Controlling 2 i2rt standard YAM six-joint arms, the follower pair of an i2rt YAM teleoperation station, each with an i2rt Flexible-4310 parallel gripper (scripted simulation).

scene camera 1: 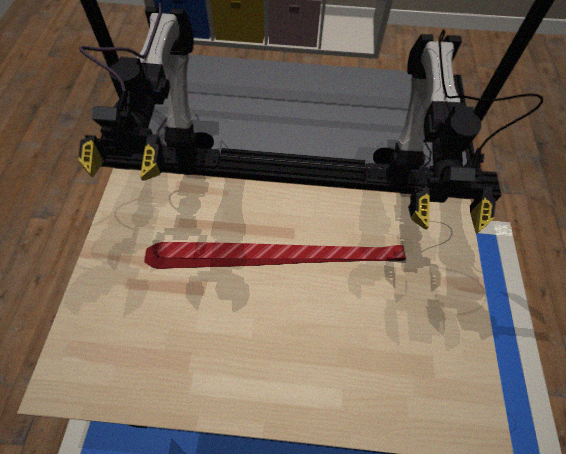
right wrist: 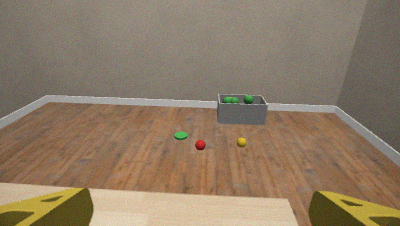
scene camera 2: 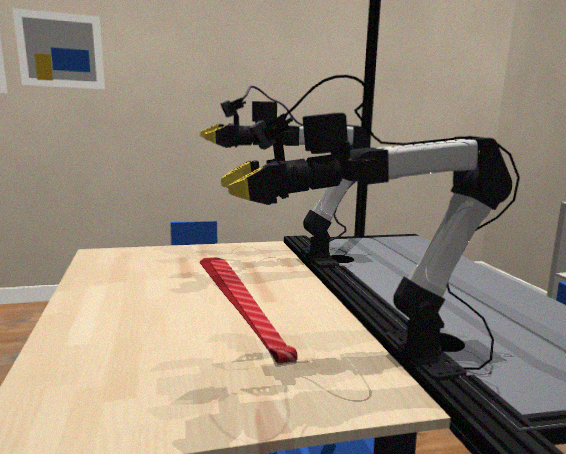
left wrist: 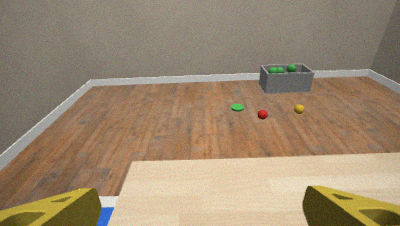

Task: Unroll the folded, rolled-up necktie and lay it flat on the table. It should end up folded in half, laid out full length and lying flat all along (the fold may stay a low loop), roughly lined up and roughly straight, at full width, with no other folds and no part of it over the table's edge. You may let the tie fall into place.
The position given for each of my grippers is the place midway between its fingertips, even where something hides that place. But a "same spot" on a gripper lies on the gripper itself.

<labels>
my left gripper: scene camera 1; scene camera 2; left wrist 201, 197; not seen in the right wrist view (out of frame)
my right gripper: scene camera 1 116, 177; right wrist 200, 200; scene camera 2 202, 135; not seen in the left wrist view (out of frame)
same spot on red striped necktie: [scene camera 2: 219, 270] = [scene camera 1: 198, 254]
same spot on my left gripper: [scene camera 2: 247, 181] = [scene camera 1: 493, 217]
</labels>
